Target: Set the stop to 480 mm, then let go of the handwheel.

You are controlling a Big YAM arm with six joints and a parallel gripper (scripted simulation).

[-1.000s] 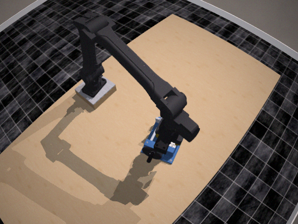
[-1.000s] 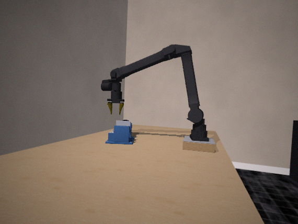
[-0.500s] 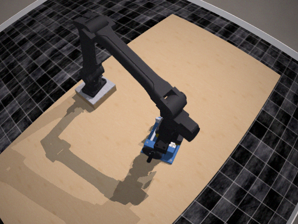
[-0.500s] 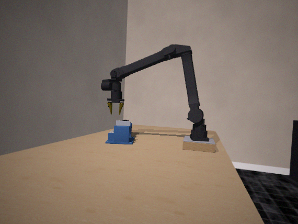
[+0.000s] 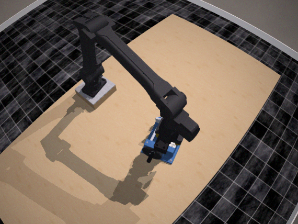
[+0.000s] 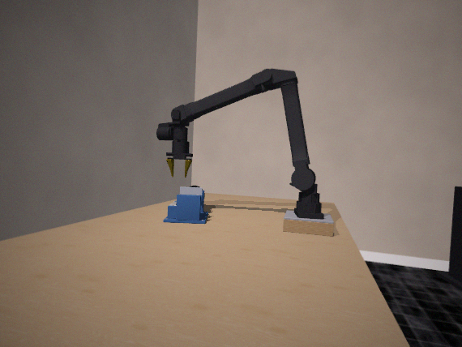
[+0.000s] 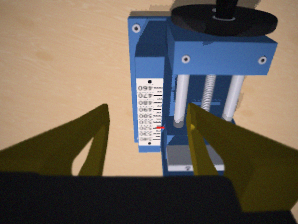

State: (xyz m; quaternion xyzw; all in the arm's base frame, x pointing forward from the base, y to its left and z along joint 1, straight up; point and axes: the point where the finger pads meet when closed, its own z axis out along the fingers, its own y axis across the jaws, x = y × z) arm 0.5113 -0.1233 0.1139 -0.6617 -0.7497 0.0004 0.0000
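Right now my hand is 8 cm to the left of the black handwheel handle, 6 cm above it and 5 cm past it. Round my hand: sliding stop block 9 cm to the left, 7 cm below, 6 cm behind; black handwheel 7 cm to the right, 7 cm below, 5 cm behind.
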